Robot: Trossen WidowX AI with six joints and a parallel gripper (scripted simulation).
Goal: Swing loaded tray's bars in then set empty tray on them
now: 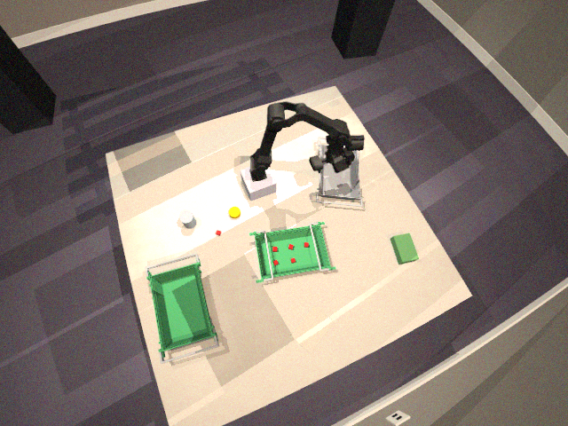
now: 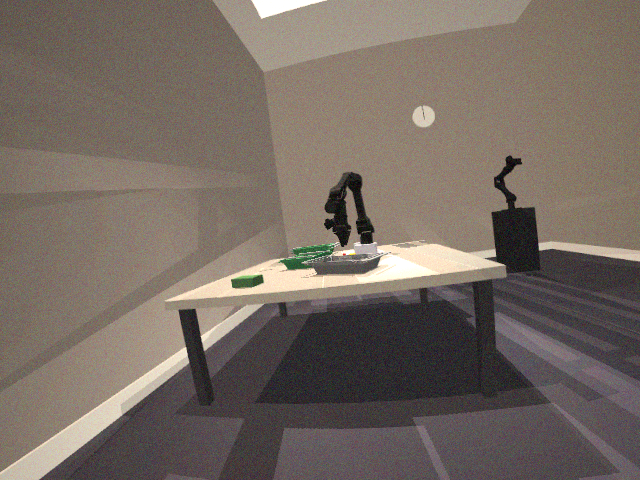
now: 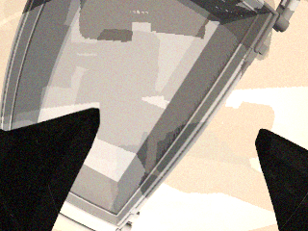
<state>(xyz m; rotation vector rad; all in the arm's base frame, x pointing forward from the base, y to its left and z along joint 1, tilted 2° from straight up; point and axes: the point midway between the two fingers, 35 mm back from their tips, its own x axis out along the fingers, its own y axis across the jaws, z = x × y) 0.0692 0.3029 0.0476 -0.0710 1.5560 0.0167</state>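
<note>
My gripper tip is 7 cm to the right of the grey tray, 6 cm above it and 1 cm past it. Round my gripper tip: red cube: 53 cm to the right, 13 cm ahead, 10 cm below; green block: 41 cm ahead, 23 cm to the left, 9 cm below; yellow disc: 44 cm to the right, 10 cm below, 5 cm ahead.
</note>
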